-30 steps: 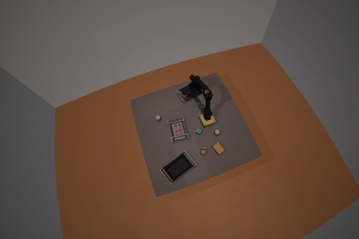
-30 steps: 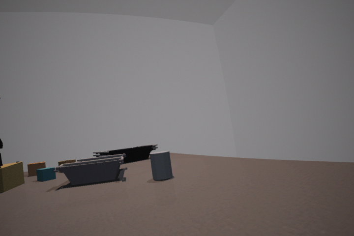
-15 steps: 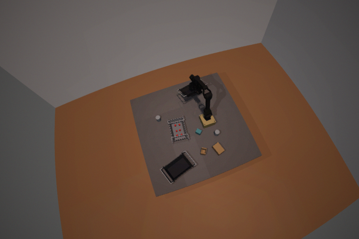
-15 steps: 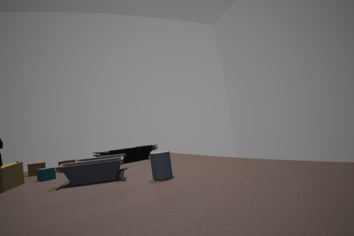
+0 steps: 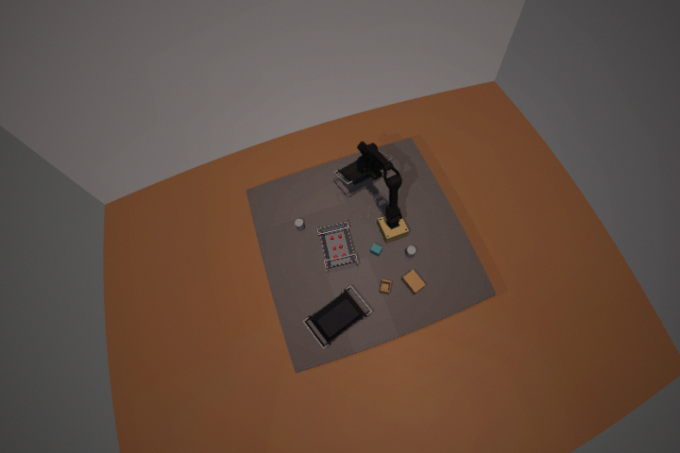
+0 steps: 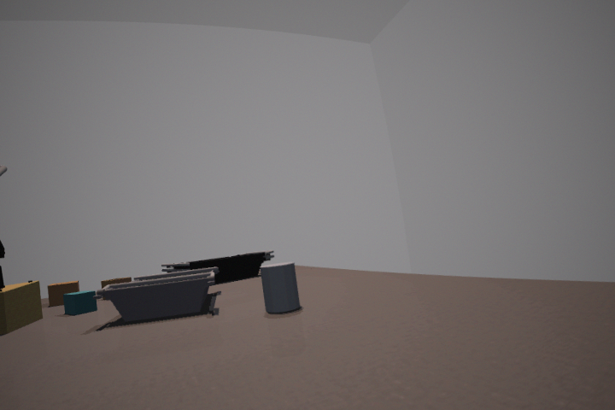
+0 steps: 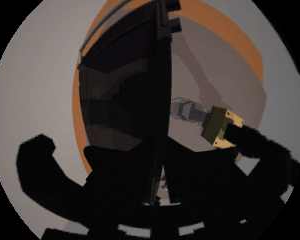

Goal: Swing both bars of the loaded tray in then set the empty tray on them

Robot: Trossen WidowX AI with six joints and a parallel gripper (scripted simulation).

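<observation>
Right now the black tray is 8 cm to the right of my gripper tip and 1 cm ahead of it. From my gripper tip the other things lie so: tan box: 65 cm to the left, 24 cm ahead, 16 cm below; teal block: 41 cm to the left, 17 cm ahead, 16 cm below; flat tan block: 70 cm to the left, 15 cm below, 8 cm ahead.
</observation>
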